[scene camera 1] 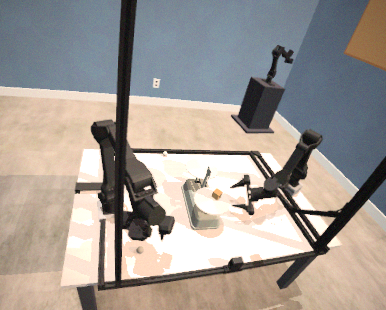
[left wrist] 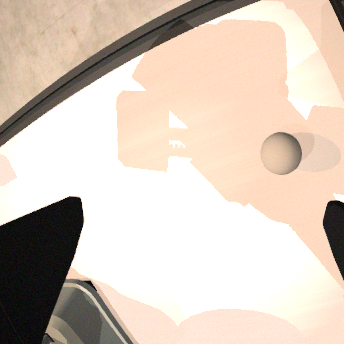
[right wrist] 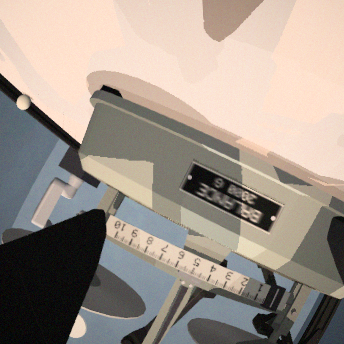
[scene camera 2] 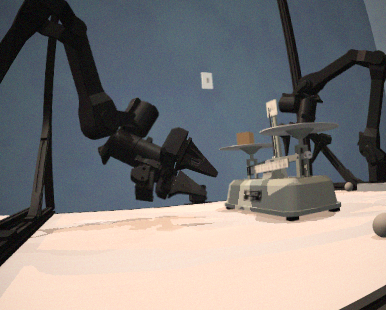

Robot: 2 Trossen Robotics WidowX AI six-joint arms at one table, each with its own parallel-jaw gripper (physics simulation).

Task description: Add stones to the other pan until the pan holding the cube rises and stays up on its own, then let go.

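Pixels of known places: left gripper, fingertip midpoint: (scene camera 1: 149, 238) (left wrist: 209, 212) (right wrist: 307, 314); right gripper, fingertip midpoint: (scene camera 1: 230, 196) (right wrist: 223, 227) (scene camera 2: 211, 185); left arm's base, link origin: (scene camera 1: 110, 208) (scene camera 2: 378, 182); right arm's base, link origin: (scene camera 1: 292, 182).
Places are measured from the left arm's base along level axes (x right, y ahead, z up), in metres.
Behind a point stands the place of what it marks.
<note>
The balance (scene camera 1: 206, 220) {y 0.372, x 0.166, z 0.032 m} (scene camera 2: 287, 195) {y 0.475, x -0.065, z 0.021 m} (right wrist: 130, 135) {y 0.473, x -0.031, z 0.008 m} stands mid-table. The orange-brown cube (scene camera 1: 217, 193) {y 0.406, x 0.130, z 0.152 m} (scene camera 2: 245, 138) {y 0.422, x 0.108, z 0.138 m} sits on its lower pan (scene camera 2: 227, 148) {y 0.442, x 0.153, z 0.121 m}. The other pan (scene camera 2: 325, 126) {y 0.397, x -0.099, z 0.133 m} stands higher, with no stone visible on it. My left gripper (left wrist: 209, 212) {y 0.107, x 0.234, z 0.087 m} is open above the table; one stone (scene camera 1: 140, 249) {y 0.083, x 0.220, z 0.004 m} (scene camera 2: 348, 186) (left wrist: 281, 153) {y 0.082, x 0.218, z 0.006 m} lies beyond its fingertips, nearer the one at the picture's right. Another stone (scene camera 1: 165, 153) {y 0.343, x -0.352, z 0.001 m} (scene camera 2: 382, 225) (right wrist: 23, 102) {y 0.351, x -0.349, z -0.005 m} lies by the far rail in scene camera 1. My right gripper (scene camera 1: 233, 196) {y 0.542, x 0.068, z 0.044 m} (scene camera 2: 212, 184) {y 0.542, x 0.068, z 0.044 m} (right wrist: 223, 227) {y 0.542, x 0.068, z 0.044 m} is open and empty beside the balance.
A black frame rail (scene camera 1: 175, 275) {y 0.187, x 0.337, z -0.027 m} (left wrist: 100, 60) {y 0.171, x 0.338, z -0.027 m} borders the table. A black upright post (scene camera 1: 121, 150) {y -0.010, x 0.318, z 0.531 m} crosses scene camera 1 in front of the left arm. A dark pedestal (scene camera 1: 261, 105) with a small arm stands behind the table.
</note>
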